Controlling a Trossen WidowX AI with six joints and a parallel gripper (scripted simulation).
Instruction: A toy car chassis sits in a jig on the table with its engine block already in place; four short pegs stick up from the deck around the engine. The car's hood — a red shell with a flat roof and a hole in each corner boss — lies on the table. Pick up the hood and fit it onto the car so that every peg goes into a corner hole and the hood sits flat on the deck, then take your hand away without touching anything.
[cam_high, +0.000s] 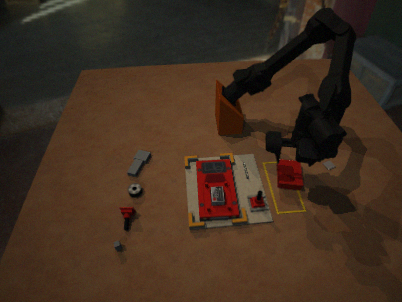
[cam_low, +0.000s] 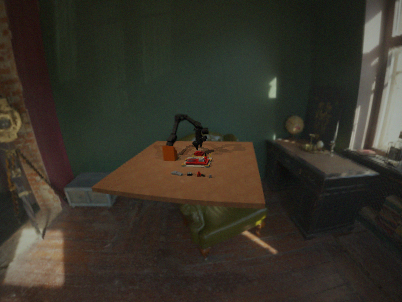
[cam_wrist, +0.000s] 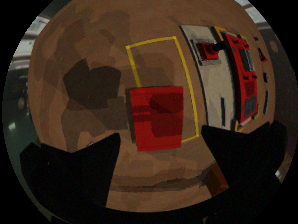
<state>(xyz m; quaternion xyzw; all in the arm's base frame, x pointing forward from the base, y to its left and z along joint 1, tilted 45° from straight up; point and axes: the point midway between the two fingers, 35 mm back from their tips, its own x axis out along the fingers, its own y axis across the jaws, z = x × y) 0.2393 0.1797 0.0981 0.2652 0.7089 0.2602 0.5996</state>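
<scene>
My gripper tip is now 50 mm above the red hood. Also, from my gripper tip: small grey tile (140 mm to the left, 60 mm below, 60 mm behind); then grey engine block (210 mm to the right, 100 mm ahead, 40 mm below); then wheel (460 mm to the right, 90 mm ahead, 50 mm below).
</scene>
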